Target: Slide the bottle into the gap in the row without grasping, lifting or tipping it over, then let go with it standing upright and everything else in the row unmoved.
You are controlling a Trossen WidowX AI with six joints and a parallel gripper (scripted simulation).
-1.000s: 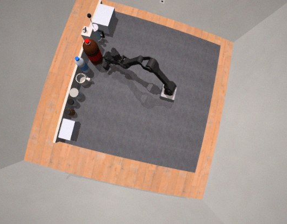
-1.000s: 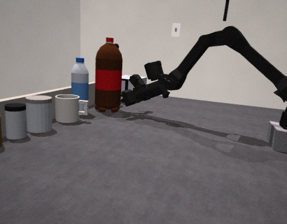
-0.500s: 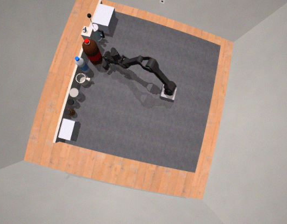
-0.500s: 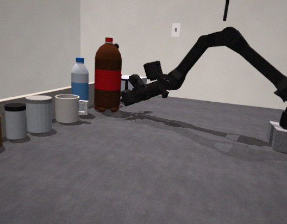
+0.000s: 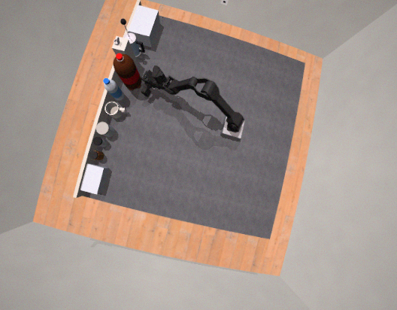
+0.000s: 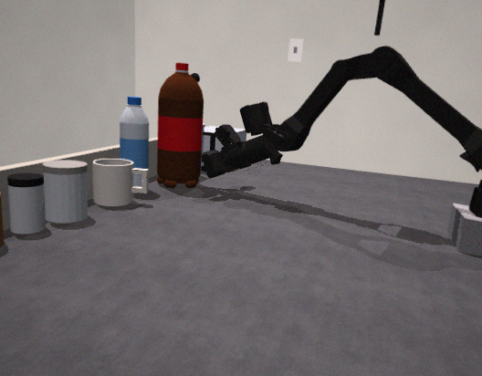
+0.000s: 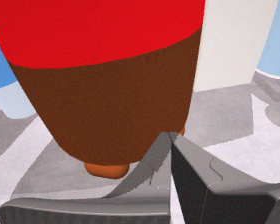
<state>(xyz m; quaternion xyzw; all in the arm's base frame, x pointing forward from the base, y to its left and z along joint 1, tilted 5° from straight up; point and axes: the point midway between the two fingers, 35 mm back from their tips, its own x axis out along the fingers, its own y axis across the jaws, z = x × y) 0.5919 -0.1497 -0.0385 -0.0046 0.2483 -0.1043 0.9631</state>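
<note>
Now: the brown cola bottle 8 cm ahead of my hand, 2 cm to the left of it and 9 cm above it. From my hand the other things lie so: white microwave-like box (11 cm ahead, 35 cm to the right); then blue-capped water bottle (15 cm ahead, 12 cm to the left, 5 cm above); then blue pitcher (12 cm ahead, 19 cm to the right, 8 cm above).
</note>
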